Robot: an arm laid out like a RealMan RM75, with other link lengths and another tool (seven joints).
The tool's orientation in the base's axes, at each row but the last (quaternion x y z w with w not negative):
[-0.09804, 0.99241, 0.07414, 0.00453]
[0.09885, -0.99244, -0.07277, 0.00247]
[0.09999, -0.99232, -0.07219, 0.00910]
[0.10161, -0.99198, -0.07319, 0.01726]
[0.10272, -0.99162, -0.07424, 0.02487]
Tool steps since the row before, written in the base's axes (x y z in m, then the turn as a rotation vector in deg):
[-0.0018, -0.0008, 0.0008, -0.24, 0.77, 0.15]
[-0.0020, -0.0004, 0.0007, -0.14, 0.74, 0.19]
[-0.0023, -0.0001, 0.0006, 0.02, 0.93, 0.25]
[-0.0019, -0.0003, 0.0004, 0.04, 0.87, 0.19]
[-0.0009, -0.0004, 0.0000, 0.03, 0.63, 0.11]
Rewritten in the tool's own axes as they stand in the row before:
[0.0019, -0.0003, -0.0009, 0.08, 0.82, -0.03]
[0.0020, 0.0001, -0.0007, -0.01, 0.77, -0.08]
[0.0023, 0.0004, -0.0005, -0.20, 0.93, -0.12]
[0.0019, 0.0001, -0.0003, -0.21, 0.86, -0.07]
[0.0010, -0.0002, 0.0000, -0.16, 0.62, -0.02]

